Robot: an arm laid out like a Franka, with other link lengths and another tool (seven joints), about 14 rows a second.
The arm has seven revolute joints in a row. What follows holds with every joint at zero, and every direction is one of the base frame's.
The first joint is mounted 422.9 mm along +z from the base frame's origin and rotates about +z.
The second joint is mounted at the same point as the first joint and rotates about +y.
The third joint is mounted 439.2 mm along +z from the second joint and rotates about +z.
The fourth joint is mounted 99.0 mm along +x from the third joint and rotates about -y.
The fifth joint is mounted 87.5 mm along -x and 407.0 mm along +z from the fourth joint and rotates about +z.
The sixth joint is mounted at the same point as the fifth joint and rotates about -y.
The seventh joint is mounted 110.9 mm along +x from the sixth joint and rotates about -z.
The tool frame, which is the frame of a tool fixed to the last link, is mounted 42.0 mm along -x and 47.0 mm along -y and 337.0 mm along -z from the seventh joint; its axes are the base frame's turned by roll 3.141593, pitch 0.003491 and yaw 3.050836 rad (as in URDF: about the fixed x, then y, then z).
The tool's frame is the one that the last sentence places.
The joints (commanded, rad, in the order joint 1, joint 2, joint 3, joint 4, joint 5, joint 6, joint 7), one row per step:
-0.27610, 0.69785, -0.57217, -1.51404, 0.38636, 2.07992, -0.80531
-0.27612, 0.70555, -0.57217, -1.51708, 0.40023, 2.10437, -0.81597
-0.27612, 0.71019, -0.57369, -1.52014, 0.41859, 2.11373, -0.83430
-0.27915, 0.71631, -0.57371, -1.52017, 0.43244, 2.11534, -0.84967
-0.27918, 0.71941, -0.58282, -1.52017, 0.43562, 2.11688, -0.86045
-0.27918, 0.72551, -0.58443, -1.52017, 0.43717, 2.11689, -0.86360
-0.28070, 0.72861, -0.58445, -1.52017, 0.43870, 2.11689, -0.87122
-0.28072, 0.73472, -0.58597, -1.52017, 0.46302, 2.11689, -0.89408
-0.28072, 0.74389, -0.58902, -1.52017, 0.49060, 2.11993, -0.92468
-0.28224, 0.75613, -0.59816, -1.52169, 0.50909, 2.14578, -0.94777
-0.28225, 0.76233, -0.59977, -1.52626, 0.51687, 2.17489, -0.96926
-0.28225, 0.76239, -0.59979, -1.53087, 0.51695, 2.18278, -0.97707
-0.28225, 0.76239, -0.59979, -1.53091, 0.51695, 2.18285, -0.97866
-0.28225, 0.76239, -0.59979, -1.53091, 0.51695, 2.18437, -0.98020
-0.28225, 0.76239, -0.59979, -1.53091, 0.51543, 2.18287, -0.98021
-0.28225, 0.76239, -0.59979, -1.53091, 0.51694, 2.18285, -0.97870
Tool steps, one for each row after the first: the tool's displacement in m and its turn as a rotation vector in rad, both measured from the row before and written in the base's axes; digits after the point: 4 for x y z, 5 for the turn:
0.0048, -0.0039, -0.0050, -0.00856, -0.01458, 0.00311
0.0026, -0.0005, -0.0043, 0.00384, -0.01129, 0.00690
0.0003, -0.0005, -0.0050, 0.00713, -0.00467, 0.00524
-0.0037, -0.0055, 0.0001, -0.00469, 0.00157, 0.00226
-0.0016, -0.0005, -0.0041, 0.00139, 0.00507, 0.00115
-0.0009, -0.0009, -0.0023, 0.00158, 0.00194, 0.00530
0.0031, 0.0021, -0.0053, 0.01218, -0.01117, 0.00910
0.0033, 0.0006, -0.0069, 0.01049, -0.01228, 0.01386
0.0000, -0.0110, -0.0048, -0.01577, -0.01250, 0.00378
0.0027, -0.0079, -0.0026, -0.01880, -0.01103, 0.01348
-0.0007, -0.0017, -0.0010, -0.00423, -0.00075, 0.00571
0.0001, -0.0001, 0.0000, -0.00011, 0.00002, 0.00157
0.0003, -0.0005, 0.0002, -0.00138, -0.00074, 0.00149
-0.0005, 0.0002, -0.0001, 0.00062, 0.00185, 0.00088
0.0002, 0.0003, -0.0001, 0.00075, -0.00110, -0.00232

